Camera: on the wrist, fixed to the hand. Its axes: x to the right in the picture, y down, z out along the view.
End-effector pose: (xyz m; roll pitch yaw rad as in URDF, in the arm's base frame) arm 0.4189 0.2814 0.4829 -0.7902 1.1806 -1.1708
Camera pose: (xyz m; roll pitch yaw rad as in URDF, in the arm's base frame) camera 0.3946 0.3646 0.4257 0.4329 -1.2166 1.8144
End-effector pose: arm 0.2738 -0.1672 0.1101 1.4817 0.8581 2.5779
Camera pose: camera 0.1780 -0.1906 0.1427 -2.0621 -0.8711 -0.4621
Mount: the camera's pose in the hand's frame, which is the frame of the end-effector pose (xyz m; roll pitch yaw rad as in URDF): 0.0201 0.0791 -0.0642 -0.5027 -0.0665 3.1319
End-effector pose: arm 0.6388 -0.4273 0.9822 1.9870 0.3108 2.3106
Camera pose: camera 0.5859 -0.4090 1.0696 -2.5101 -0.2921 -0.7634
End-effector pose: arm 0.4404 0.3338 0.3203 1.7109 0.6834 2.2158
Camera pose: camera 0.3559 0.3587 0.3753 -2.2686 -0.6819 -0.8392
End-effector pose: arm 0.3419 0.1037 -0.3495 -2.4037 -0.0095 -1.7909
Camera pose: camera 0.2382 0.1062 -0.3550 1.8993 0.0652 1.3131
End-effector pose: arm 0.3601 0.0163 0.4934 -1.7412 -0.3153 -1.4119
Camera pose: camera 0.2907 -0.0352 0.4359 1.2165 0.3354 1.6620
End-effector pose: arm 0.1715 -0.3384 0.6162 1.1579 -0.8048 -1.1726
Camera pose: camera 0.2473 -0.2851 0.6631 -1.6048 0.7676 2.0483
